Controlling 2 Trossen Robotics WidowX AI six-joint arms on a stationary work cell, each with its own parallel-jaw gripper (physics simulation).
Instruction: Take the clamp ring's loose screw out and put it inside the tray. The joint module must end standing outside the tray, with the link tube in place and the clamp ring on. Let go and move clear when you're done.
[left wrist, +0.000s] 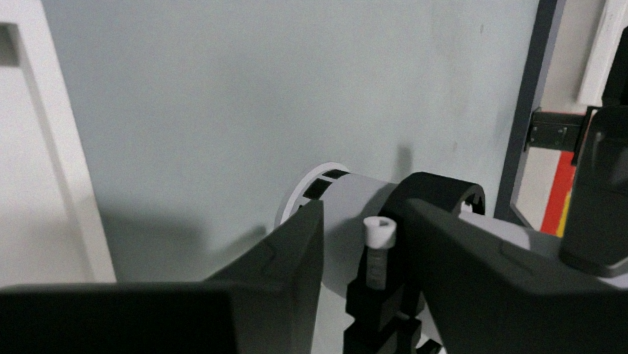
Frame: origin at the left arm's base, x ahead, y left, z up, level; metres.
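Where they show: left gripper, fingertip midpoint: (363, 212); right gripper, fingertip midpoint: (556, 341); right arm's base, link origin: (530, 129).
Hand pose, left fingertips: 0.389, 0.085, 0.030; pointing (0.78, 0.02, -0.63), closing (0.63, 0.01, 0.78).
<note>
Things, the pixels of their centre, and the offset from my left fingertips, as dx, dy, dz. "pt": a spot on its surface instead. Level surfaces: height alone.
- joint module, body centre: (368, 239) +0.033, -0.033, -0.017
- black clamp ring, surface spot: (425, 192) pt +0.024, +0.002, +0.011
- light link tube, body centre: (579, 326) +0.032, -0.033, +0.059
- loose screw, body centre: (376, 269) -0.008, -0.013, +0.010
- white tray, surface spot: (67, 130) pt -0.064, +0.035, -0.033
- grey table, surface height: dz -0.049
The joint module (357, 200), a light grey cylinder with dark marks near its flange, stands outside the tray. The black clamp ring (425, 192) is around its upper end, and the light link tube (507, 233) runs out of it to the right. The loose screw (379, 232), pale with a socket head, stands up out of the ring's lug, its thread partly showing. My left gripper (363, 212) is partly open, its fingers on either side of the screw, with a gap on the left. My right gripper (591, 265) is shut on the link tube; its far finger is hidden.
The white tray (67, 130) is at the left edge, its rim partly covered by my left finger. The grey table (225, 100) ends at a dark edge (522, 110) on the right. Beyond it are a black bracket (557, 131) and a red and yellow strip (555, 200).
</note>
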